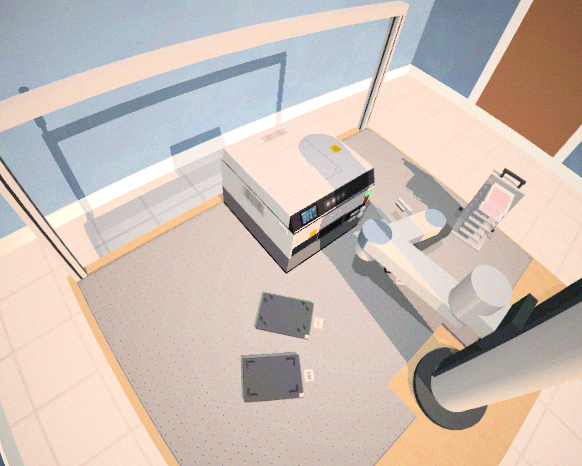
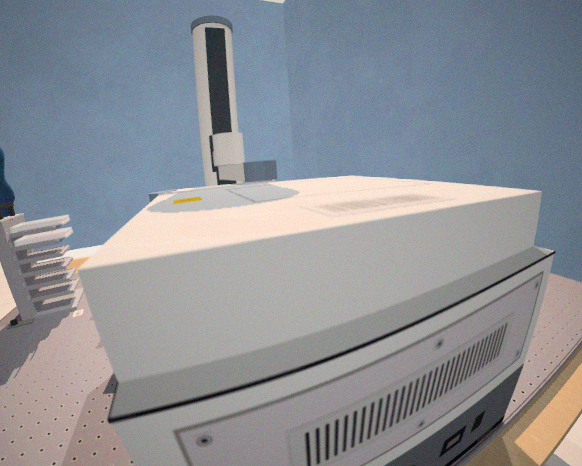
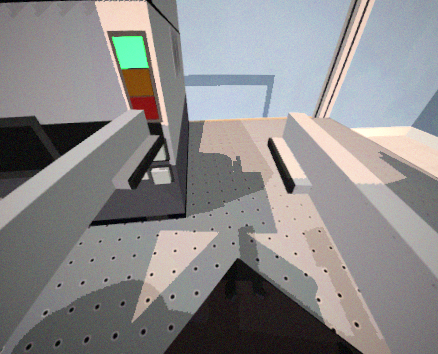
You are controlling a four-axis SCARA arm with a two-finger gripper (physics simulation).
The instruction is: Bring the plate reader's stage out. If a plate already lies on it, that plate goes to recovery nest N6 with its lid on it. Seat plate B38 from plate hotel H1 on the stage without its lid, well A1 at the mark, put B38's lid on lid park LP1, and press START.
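Frame: origin at the arm's base, x ahead, y left, z up, level; centimetres.
Seen in the pictures: gripper, fingertip midpoint: (image 1: 388,203) (image 3: 215,127); arm's base, link origin: (image 1: 449,387).
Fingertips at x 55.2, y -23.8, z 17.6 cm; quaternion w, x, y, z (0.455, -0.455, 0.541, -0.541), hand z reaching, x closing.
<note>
Pixels of each thing's top centre, then the offset from my fingertips to it. "pt": a spot on its surface instead. Level surfaces: height alone.
- plate reader, top centre: (image 2: 304,188) (image 1: 300,157) dx +24.9, dy +20.9, dz +12.2 cm
- dark front opening, surface spot: (image 3: 75,137) pt dx +6.2, dy +12.6, dz -2.8 cm
- perforated deck, surface height: dz -16.3 cm
- framed clear screen, surface spot: (image 1: 200,55) pt dx +45.2, dy +41.5, dz +41.9 cm
The plate reader (image 1: 260,167) (image 2: 300,300) (image 3: 60,65) has a dark front opening (image 1: 340,223) (image 3: 75,137); no stage shows extended from it. Its status light (image 3: 130,52) is green, with small pale buttons (image 3: 161,176) below, partly behind the left finger. My gripper (image 3: 215,127) is shut to its narrow setting, a gap between its fingers with nothing in it, by the reader's right front corner. The plate hotel (image 1: 481,194) (image 2: 13,272) holds pale plates (image 1: 498,200) (image 2: 42,231) on its upper shelves. Plate and nest labels are too small to read.
Two dark nest pads (image 1: 285,316) (image 1: 272,377), with small tags beside them, lie in front of the reader on the perforated deck (image 1: 200,325). The arm's column (image 1: 500,375) (image 2: 200,100) stands at the deck's edge. A framed clear screen (image 1: 200,55) runs behind the reader.
</note>
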